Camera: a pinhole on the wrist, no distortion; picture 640 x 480 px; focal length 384.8 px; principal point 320.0 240.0 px. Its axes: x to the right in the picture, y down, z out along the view. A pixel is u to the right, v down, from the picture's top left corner.
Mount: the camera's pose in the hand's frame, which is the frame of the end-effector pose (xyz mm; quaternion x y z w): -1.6 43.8 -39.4 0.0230 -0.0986 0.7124 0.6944
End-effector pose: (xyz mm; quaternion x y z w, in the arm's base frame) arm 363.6 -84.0 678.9 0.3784 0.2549 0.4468 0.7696
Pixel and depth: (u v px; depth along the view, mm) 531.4 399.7 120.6
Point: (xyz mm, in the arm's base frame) 350.9 -144.8 802.7
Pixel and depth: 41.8 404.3 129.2
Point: 415.2 -188.3 662.8
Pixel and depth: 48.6 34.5 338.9
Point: 755.5 -124.9 629.0
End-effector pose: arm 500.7 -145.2 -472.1 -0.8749 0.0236 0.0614 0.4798
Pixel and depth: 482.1 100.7 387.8
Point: 545.3 104.0 -805.3
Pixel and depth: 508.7 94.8 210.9
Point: 524.7 -40.9 -674.3
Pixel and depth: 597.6 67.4 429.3
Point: 567.5 90.5 -963.9
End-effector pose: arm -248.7 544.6 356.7 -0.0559 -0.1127 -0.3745 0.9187
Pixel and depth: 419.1 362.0 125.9
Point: -263.9 636.1 424.3
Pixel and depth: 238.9 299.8 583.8
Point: -560.3 610.6 808.9
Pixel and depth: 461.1 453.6 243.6
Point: -334.5 755.5 507.5
